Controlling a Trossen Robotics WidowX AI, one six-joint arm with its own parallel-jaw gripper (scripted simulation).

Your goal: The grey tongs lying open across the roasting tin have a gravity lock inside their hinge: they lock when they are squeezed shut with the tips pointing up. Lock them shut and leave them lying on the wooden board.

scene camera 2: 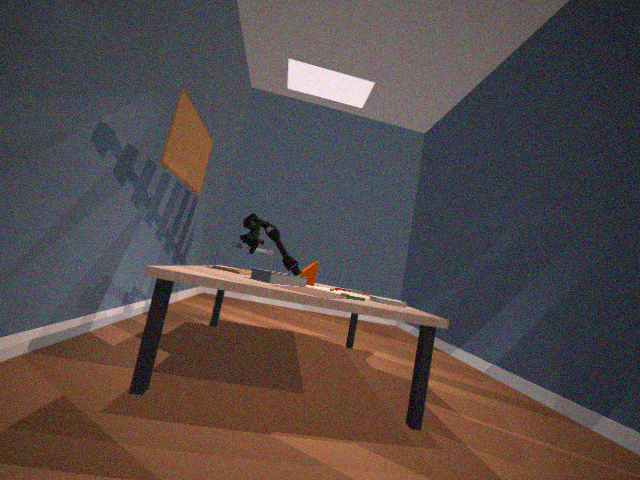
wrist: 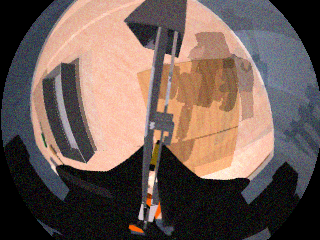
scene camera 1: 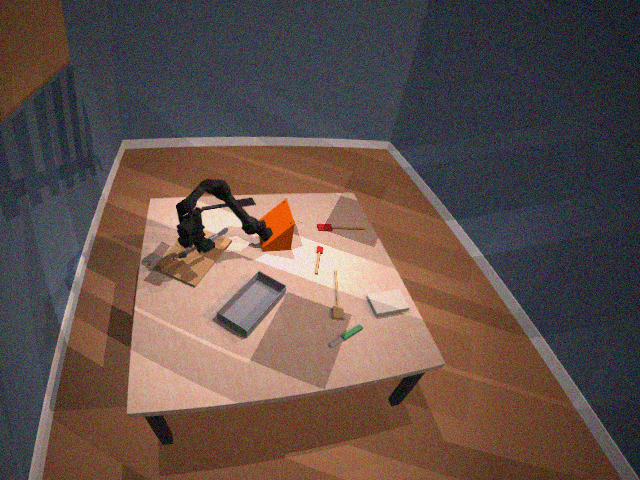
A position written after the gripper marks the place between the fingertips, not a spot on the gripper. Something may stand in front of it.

Observation:
In view: the gripper (wrist: 154, 143), a white slab (scene camera 1: 387, 302), a wooden board (scene camera 1: 190, 270) and a grey roasting tin (scene camera 1: 243, 312).
The wooden board is seen too in the wrist view (wrist: 204, 100).

